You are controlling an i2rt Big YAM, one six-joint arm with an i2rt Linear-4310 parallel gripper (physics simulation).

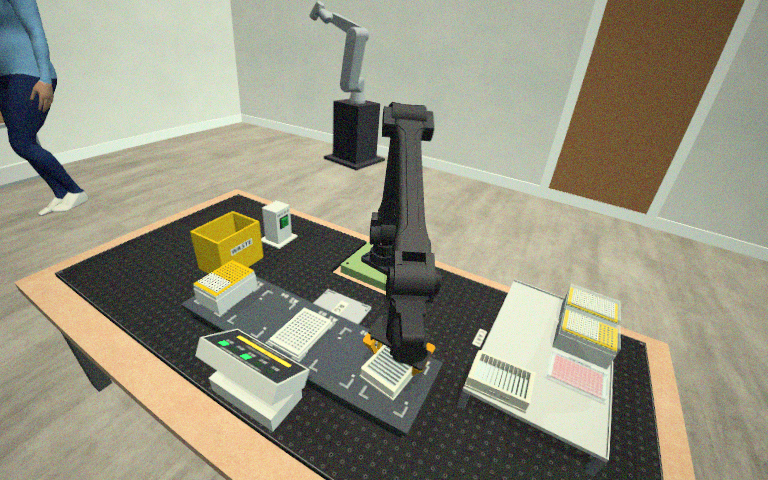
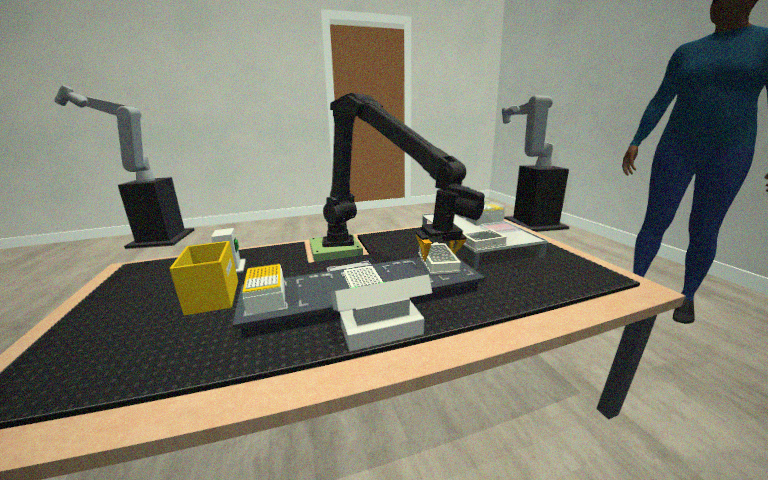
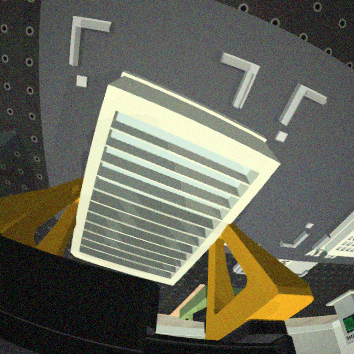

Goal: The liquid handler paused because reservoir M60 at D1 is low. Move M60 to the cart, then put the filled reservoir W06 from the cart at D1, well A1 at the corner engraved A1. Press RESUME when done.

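Places are measured from the arm's base along level axes (x ahead, y left, z up), in centimetres.
Pixels of known places: gripper, between the fingertips: (image 1: pixel 395 363) (image 2: pixel 437 258) (image 3: pixel 152 201); arm's base, origin of its link: (image 1: pixel 382 263) (image 2: pixel 338 242).
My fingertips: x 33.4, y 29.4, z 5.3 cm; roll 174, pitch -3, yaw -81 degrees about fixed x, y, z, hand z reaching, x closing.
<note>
Ahead of a thing's pixels: the offset from my fingertips to its middle. "pt": to the spot under its first point. Level surfaces: height alone.
My gripper (image 1: pixel 401 350) (image 2: pixel 441 248) (image 3: pixel 152 201), with orange fingers, is shut on the cream ribbed reservoir M60 @(dx +0.4, dy +0.1, dz +0.5 cm) (image 1: pixel 387 371) (image 2: pixel 441 257) (image 3: pixel 168 182), one finger on each long side. The reservoir is at the right-end slot of the grey deck @(dz -2.1 cm) (image 1: pixel 334 357) (image 2: pixel 311 290) (image 3: pixel 316 158), between the white corner marks. I cannot tell whether it rests on the deck or hangs just above it. The other reservoir, W06 @(dx -10.8, dy +19.5, dz +0.7 cm) (image 1: pixel 501 378) (image 2: pixel 484 236), stands on the front corner of the white cart @(dx -28.6, dy +25.5, dz -3.6 cm) (image 1: pixel 525 324) (image 2: pixel 530 240). The control panel @(pt dx +20.8, dy -20.3, dz +4.9 cm) (image 1: pixel 251 354) (image 2: pixel 382 290) with green buttons stands at the deck's front.
A yellow waste bin @(dx -1.1, dy -65.4, dz -0.1 cm) (image 1: pixel 225 238) (image 2: pixel 203 276) and a small white device @(dx -20.7, dy -66.8, dz -0.4 cm) (image 1: pixel 277 221) stand at the left. A tip box @(dx +10.7, dy -47.0, dz +1.1 cm) (image 1: pixel 225 283) (image 2: pixel 263 286) and a well plate @(dx +6.4, dy -22.5, dz -1.4 cm) (image 1: pixel 301 330) (image 2: pixel 362 275) sit on the deck. Tip boxes @(dx -34.8, dy +31.5, dz +4.9 cm) (image 1: pixel 592 324) and a pink plate @(dx -24.1, dy +32.8, dz -0.2 cm) (image 1: pixel 577 373) are on the cart.
</note>
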